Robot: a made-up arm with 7 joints. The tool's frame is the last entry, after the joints. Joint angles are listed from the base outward. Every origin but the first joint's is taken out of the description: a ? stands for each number. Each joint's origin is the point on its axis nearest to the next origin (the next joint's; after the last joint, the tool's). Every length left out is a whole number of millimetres.
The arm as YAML. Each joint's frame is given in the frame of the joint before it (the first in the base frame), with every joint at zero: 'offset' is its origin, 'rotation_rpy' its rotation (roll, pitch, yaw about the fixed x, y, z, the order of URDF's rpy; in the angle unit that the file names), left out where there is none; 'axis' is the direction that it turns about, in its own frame. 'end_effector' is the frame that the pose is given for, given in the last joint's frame.
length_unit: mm
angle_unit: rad
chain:
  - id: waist
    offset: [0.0, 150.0, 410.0]
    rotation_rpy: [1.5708, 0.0, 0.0]
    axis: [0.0, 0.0, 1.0]
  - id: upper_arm
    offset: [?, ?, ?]
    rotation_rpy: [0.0, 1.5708, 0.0]
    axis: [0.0, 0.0, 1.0]
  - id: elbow
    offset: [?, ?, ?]
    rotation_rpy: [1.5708, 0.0, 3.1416]
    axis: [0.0, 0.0, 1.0]
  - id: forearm
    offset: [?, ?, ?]
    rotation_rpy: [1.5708, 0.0, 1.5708]
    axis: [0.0, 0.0, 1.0]
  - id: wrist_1
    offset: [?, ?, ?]
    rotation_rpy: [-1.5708, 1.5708, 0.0]
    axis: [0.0, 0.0, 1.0]
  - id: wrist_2
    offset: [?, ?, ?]
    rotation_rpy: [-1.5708, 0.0, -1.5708]
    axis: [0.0, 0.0, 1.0]
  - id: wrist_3
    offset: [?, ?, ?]
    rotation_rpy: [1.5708, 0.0, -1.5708]
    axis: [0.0, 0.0, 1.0]
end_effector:
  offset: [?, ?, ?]
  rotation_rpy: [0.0, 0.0, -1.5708]
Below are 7 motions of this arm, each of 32 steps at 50 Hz.
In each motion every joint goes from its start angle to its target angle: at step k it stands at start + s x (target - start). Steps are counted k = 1, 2, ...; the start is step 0. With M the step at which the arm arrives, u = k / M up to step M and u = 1 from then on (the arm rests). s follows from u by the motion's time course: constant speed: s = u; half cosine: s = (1 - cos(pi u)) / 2; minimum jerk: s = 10 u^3 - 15 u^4 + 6 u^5.
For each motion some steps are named. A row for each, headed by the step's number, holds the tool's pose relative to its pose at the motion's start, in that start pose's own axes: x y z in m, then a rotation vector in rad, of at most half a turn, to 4 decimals.
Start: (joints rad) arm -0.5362 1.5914 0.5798 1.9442 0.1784 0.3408 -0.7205
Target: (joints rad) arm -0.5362 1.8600 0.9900 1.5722 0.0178 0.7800 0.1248
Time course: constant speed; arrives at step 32
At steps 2, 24, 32:
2: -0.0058 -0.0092 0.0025 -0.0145 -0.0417 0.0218
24: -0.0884 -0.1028 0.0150 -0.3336 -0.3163 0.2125
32: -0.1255 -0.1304 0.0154 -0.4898 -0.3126 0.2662

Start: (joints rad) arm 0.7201 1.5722 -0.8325 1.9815 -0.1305 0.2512 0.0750
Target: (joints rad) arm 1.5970 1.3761 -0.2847 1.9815 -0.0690 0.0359 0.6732
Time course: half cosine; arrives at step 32
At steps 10, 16, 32:
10: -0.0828 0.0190 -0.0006 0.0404 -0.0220 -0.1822
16: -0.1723 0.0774 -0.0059 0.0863 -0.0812 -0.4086
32: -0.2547 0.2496 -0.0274 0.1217 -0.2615 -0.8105

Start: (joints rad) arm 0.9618 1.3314 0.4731 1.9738 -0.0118 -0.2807 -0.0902
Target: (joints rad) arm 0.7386 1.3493 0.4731 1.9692 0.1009 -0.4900 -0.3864
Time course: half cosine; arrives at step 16
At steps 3, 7, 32:
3: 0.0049 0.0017 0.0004 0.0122 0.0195 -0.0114
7: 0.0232 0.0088 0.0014 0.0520 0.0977 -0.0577
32: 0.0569 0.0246 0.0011 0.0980 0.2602 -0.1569

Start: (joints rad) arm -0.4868 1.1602 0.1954 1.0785 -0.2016 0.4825 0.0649
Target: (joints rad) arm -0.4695 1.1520 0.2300 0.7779 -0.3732 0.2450 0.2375
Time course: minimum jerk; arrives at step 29
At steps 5, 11, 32:
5: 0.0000 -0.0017 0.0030 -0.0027 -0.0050 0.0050
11: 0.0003 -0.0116 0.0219 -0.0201 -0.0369 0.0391
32: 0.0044 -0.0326 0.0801 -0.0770 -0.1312 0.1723

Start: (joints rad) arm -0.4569 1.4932 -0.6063 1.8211 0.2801 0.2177 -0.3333
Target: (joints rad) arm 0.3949 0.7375 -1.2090 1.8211 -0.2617 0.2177 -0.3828
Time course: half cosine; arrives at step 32
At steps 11, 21, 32:
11: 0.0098 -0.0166 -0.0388 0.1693 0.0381 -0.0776
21: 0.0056 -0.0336 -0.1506 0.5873 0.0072 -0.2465
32: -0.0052 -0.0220 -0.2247 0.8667 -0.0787 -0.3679

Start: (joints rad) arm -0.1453 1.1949 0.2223 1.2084 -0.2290 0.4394 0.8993
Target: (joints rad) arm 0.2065 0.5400 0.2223 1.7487 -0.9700 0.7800 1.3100
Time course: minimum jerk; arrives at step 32
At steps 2, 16, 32:
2: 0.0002 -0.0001 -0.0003 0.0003 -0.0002 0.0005
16: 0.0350 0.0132 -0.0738 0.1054 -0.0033 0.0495
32: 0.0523 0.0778 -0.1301 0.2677 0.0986 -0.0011

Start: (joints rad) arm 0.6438 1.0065 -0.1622 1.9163 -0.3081 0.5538 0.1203
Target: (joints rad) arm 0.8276 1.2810 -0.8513 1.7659 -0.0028 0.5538 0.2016
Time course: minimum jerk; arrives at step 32
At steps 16, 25, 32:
16: 0.0573 -0.0117 0.0041 -0.0198 -0.0787 0.3490
25: 0.1033 -0.0071 0.0317 -0.1233 -0.1446 0.6313
32: 0.1103 -0.0049 0.0386 -0.1487 -0.1545 0.6775

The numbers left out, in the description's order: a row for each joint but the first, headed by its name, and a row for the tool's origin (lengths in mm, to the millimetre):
upper_arm: 10.0 0.0 0.0
elbow: -10.0 -210.0 0.0
forearm: -40.0 -10.0 0.0
wrist_1: 10.0 -280.0 0.0
wrist_2: -40.0 10.0 0.0
wrist_3: 0.0 30.0 0.0
tool: 20.0 30.0 0.0

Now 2 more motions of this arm.
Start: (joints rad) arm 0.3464 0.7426 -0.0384 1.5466 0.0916 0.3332 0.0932
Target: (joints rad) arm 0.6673 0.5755 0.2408 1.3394 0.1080 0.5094 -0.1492
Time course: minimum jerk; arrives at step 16
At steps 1, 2, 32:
1: -0.0002 0.0000 -0.0001 -0.0001 0.0008 -0.0014
2: -0.0017 -0.0002 -0.0004 -0.0010 0.0055 -0.0103
32: -0.0848 -0.0012 -0.0148 -0.1057 0.4233 -0.5302

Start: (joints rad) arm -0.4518 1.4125 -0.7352 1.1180 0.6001 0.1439 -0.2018
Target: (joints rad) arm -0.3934 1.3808 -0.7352 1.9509 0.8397 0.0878 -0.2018
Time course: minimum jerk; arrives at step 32
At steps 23, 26, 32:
23: 0.0766 0.1211 -0.1538 0.6002 0.2883 0.4668
26: 0.0805 0.1403 -0.1648 0.6595 0.3139 0.5217
32: 0.0822 0.1510 -0.1701 0.6911 0.3273 0.5518

